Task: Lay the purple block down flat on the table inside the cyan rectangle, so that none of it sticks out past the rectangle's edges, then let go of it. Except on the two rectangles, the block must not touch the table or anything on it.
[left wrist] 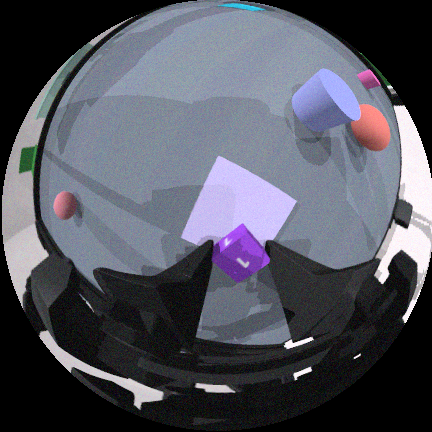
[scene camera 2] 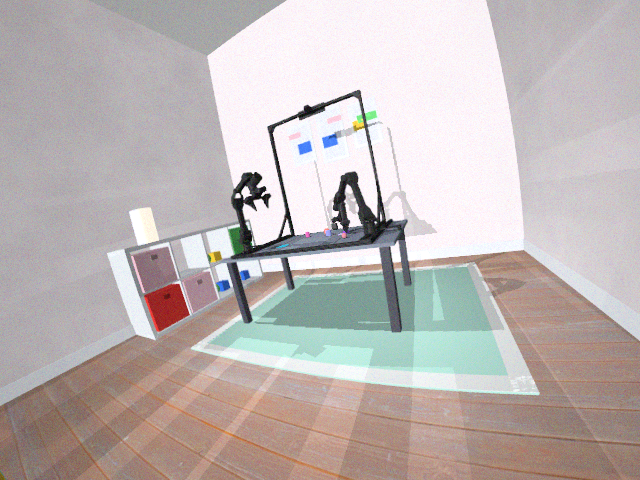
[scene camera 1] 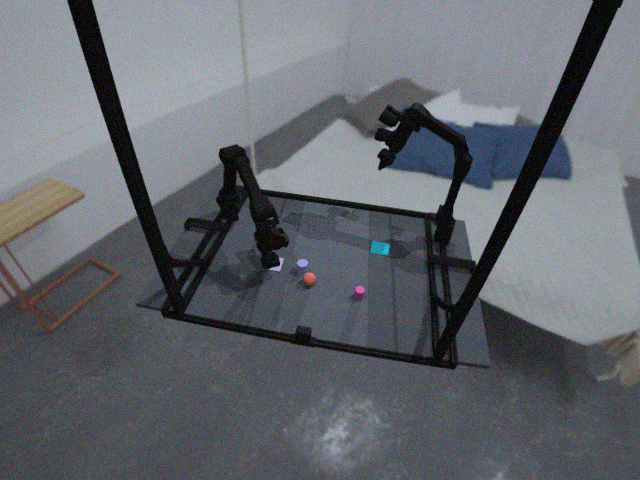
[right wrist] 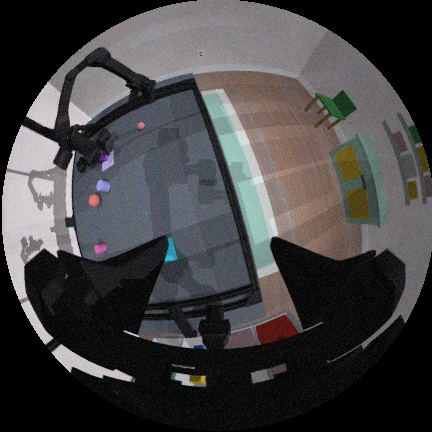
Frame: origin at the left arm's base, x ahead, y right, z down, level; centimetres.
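Where they show: left gripper, fingertip midpoint: (left wrist: 239, 244) (scene camera 2: 345, 232) (right wrist: 105, 157); right gripper, fingertip midpoint: (scene camera 2: 262, 210) (scene camera 1: 382, 164) (right wrist: 220, 241); left arm's base, origin of the base link: (scene camera 2: 370, 233) (scene camera 1: 229, 213) (right wrist: 150, 95); right arm's base, origin of the base link: (scene camera 2: 248, 250) (scene camera 1: 442, 239) (right wrist: 214, 311).
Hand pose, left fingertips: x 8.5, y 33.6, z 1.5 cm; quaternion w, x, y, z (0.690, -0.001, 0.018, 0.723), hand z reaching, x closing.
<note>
Things, the pixels of their top centre, and the offset from my left fingertips. "pt": a spot on its surface instead.
- purple block, middle of its top: (left wrist: 241, 260) (right wrist: 102, 156) dx -0.4, dy +0.0, dz -1.6 cm
- lilac rectangle, surface spot: (left wrist: 245, 197) pt dx +3.7, dy +0.5, dz +0.3 cm
- cyan rectangle, surface spot: (right wrist: 171, 250) (scene camera 1: 382, 244) pt dx +48.1, dy +3.6, dz +0.3 cm
- blue-violet cylinder, middle of its top: (left wrist: 342, 92) (scene camera 1: 302, 262) (right wrist: 99, 184) dx +11.6, dy +6.9, dz -3.7 cm
- orange-red ball, middle of its top: (scene camera 1: 309, 274) (right wrist: 89, 199) dx +11.7, dy +14.0, dz -4.6 cm
- magenta cylinder, middle of its top: (scene camera 1: 359, 289) (right wrist: 96, 248) dx +26.5, dy +25.6, dz -3.7 cm
- pink ball, middle of its top: (left wrist: 54, 208) (right wrist: 138, 123) dx +4.9, dy -19.7, dz -3.0 cm
The purple block (left wrist: 240, 255) (right wrist: 103, 157) is between the fingertips of my left gripper (left wrist: 239, 244) (scene camera 1: 269, 261), which is shut on it. The block looks turned cornerwise and overlaps the near edge of the lilac rectangle (left wrist: 245, 197) (scene camera 1: 278, 265) in the left wrist view; whether it touches the rectangle I cannot tell. In scene camera 1 the gripper hides the block. The cyan rectangle (scene camera 1: 380, 248) (left wrist: 242, 6) (right wrist: 171, 250) lies on the table toward the right in scene camera 1. My right gripper (right wrist: 220, 241) (scene camera 1: 377, 150) is open and empty, high above the table.
A blue-violet cylinder (scene camera 1: 302, 266) (left wrist: 322, 102) stands right of the lilac rectangle in scene camera 1, close to an orange-red ball (scene camera 1: 309, 279) (left wrist: 372, 128). A magenta cylinder (scene camera 1: 359, 292) (right wrist: 100, 248) stands farther right. A pink ball (left wrist: 65, 205) (right wrist: 141, 125) lies at the left wrist view's left.
</note>
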